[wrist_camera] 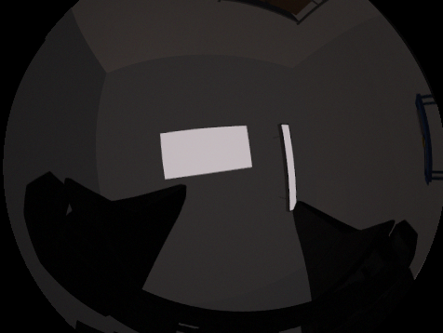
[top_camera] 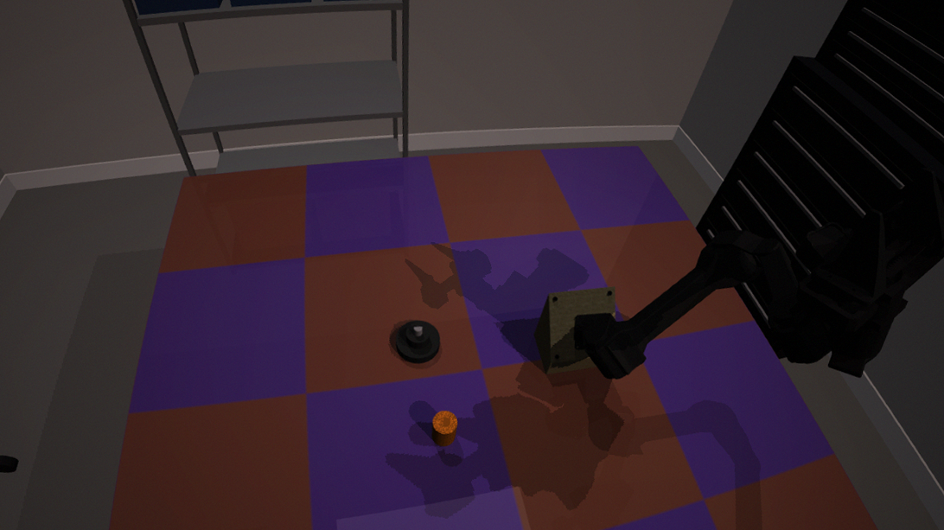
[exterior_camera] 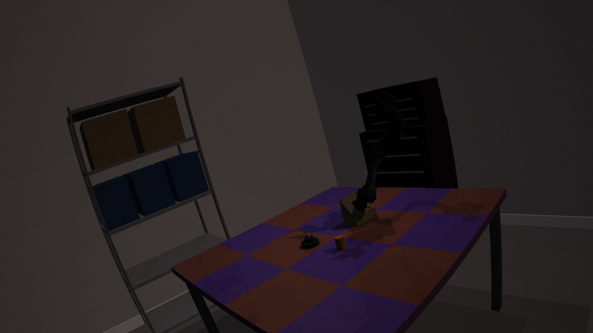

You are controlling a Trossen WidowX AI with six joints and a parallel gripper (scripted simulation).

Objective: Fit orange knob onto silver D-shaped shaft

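The orange knob is 570 mm below my gripper tip, 360 mm ahead of it and 70 mm to the right of it. The rest, counted from my gripper tip: dark round pedestal: 580 mm below, 380 mm ahead, 260 mm to the right.
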